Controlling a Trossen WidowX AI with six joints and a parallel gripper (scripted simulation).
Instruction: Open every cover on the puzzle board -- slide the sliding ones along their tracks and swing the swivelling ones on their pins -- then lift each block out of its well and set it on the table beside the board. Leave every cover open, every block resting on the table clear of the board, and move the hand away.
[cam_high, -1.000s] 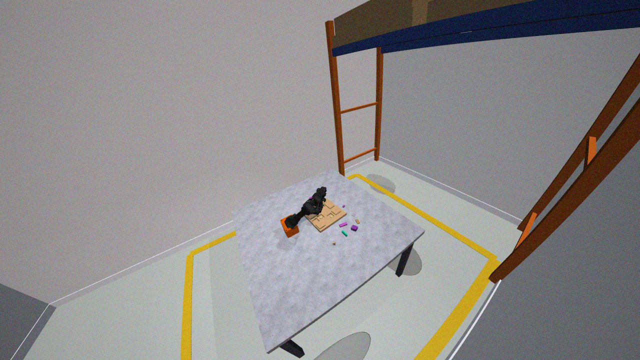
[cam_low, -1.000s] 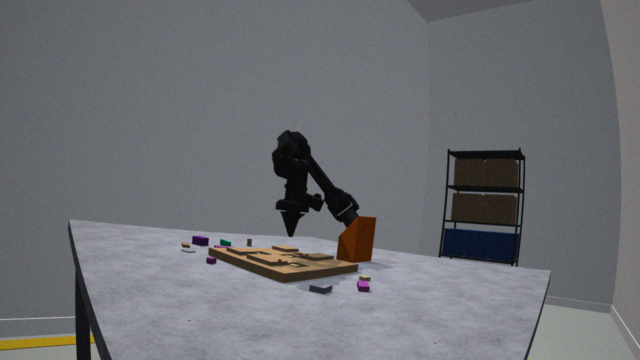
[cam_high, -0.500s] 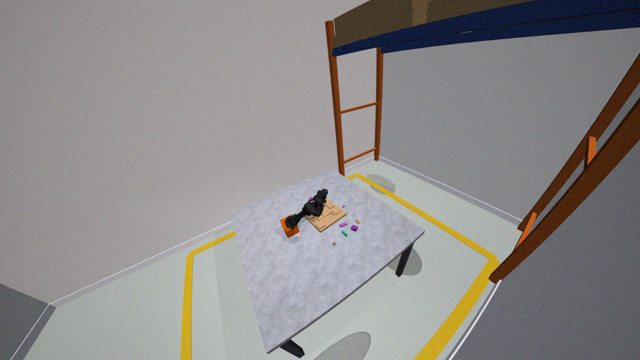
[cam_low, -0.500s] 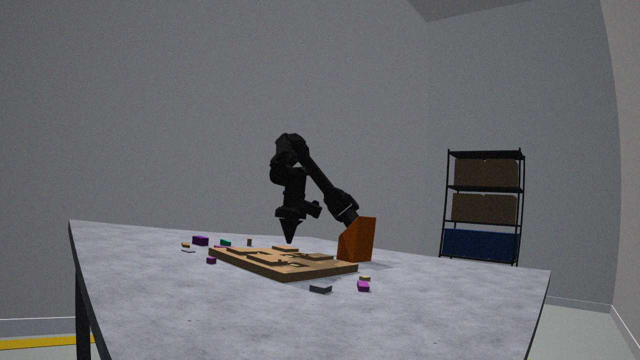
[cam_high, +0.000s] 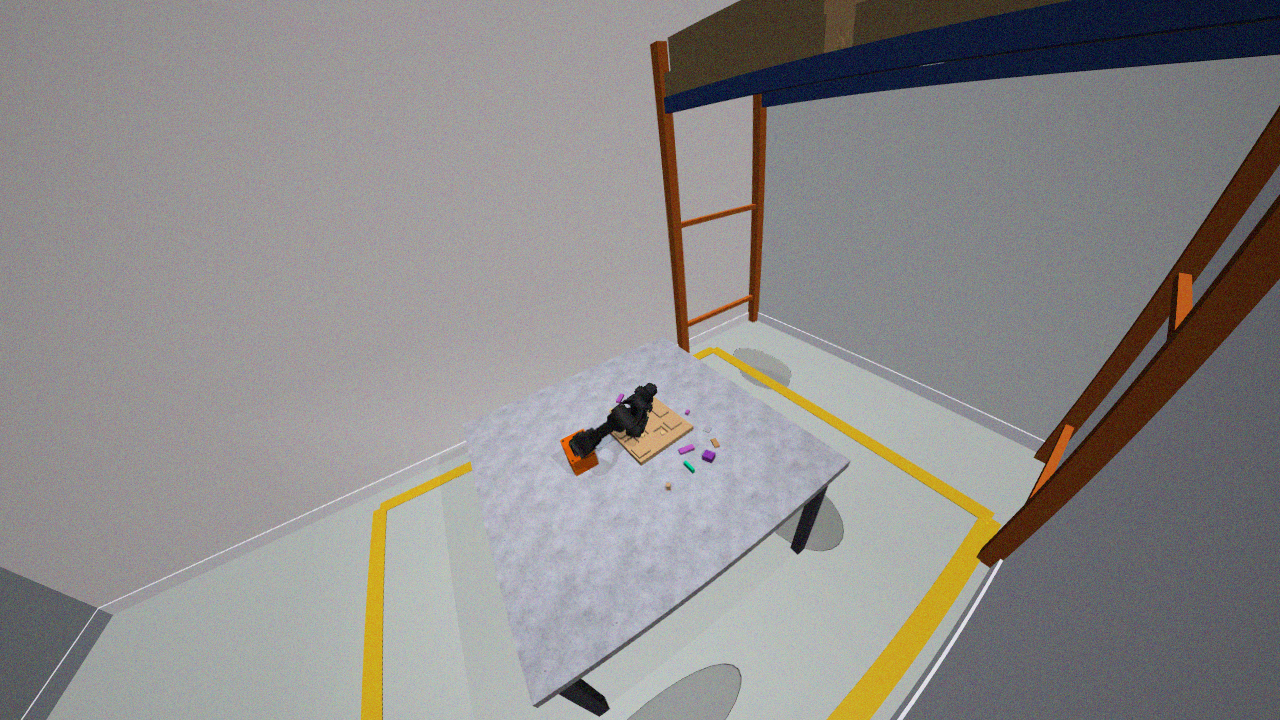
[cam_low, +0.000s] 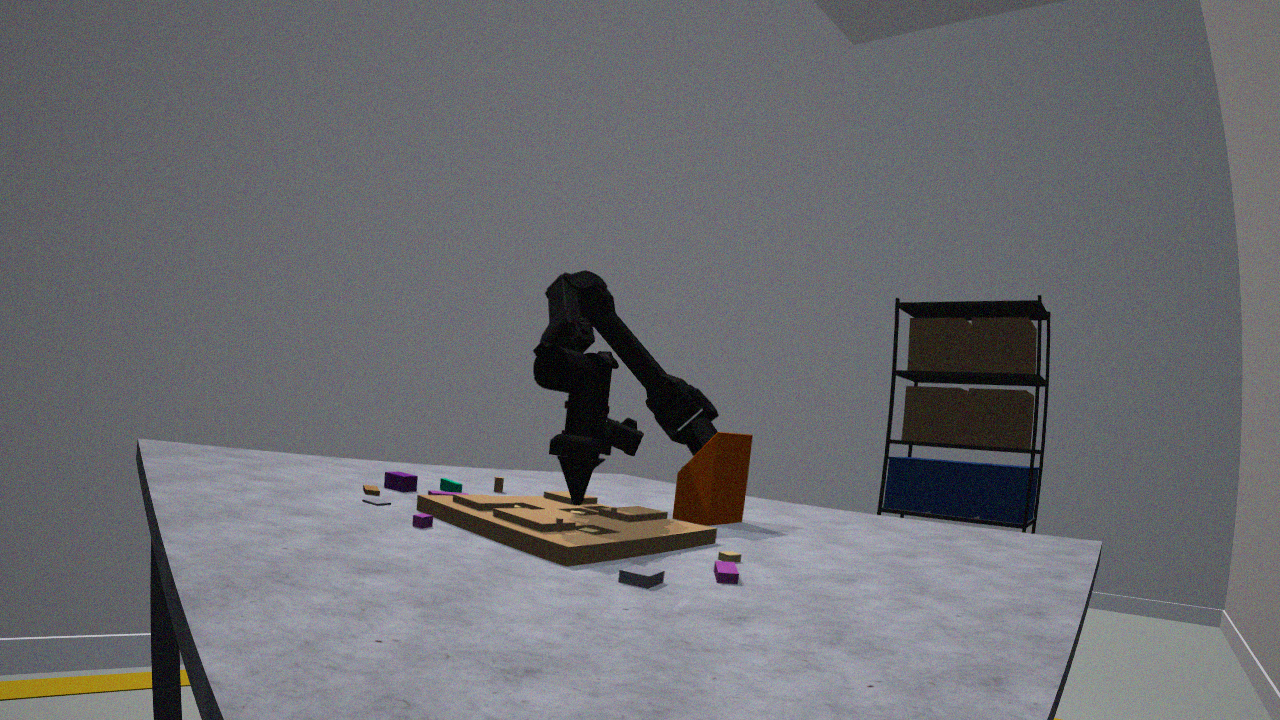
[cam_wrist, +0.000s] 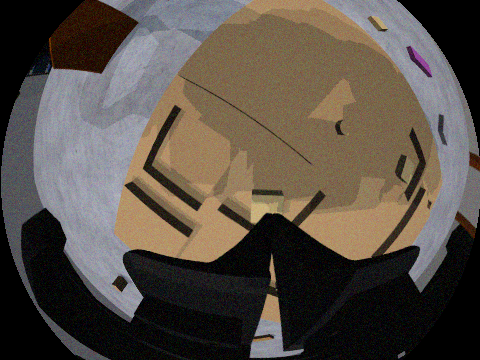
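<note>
Now: the tan puzzle board 40 mm ahead of my gripper tip, 10 mm to the left of it and 10 mm below it.
</note>
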